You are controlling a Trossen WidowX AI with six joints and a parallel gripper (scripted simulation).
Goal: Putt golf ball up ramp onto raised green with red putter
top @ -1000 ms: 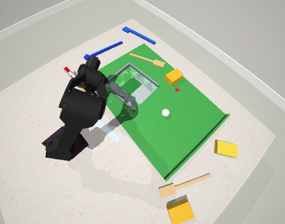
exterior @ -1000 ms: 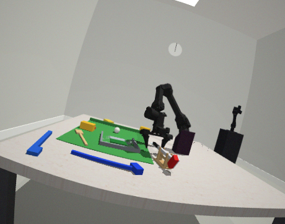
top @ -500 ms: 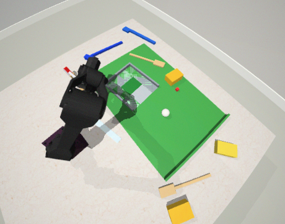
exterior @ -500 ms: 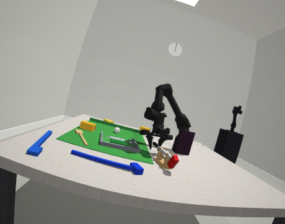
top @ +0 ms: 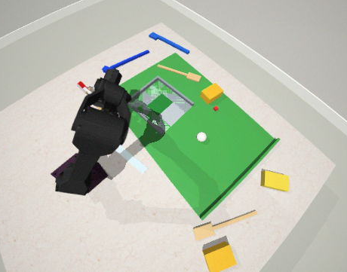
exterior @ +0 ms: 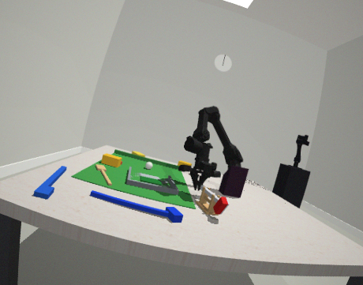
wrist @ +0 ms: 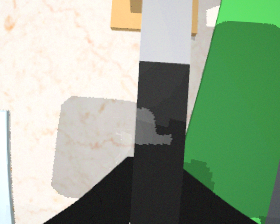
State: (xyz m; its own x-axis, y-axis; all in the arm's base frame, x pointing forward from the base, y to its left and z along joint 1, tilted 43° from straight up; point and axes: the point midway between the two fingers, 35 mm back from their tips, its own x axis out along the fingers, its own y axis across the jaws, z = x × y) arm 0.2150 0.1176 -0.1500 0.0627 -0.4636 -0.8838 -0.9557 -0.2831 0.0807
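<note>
Right now the wooden rack is 40 mm behind my gripper tip and 130 mm to the left of it. From my gripper tip the other things lie so: white golf ball 260 mm ahead, 320 mm to the right, 10 mm below; green mat 280 mm ahead, 190 mm to the right, 30 mm below; pale blue strip 60 mm behind, 150 mm to the right, 30 mm below.
</note>
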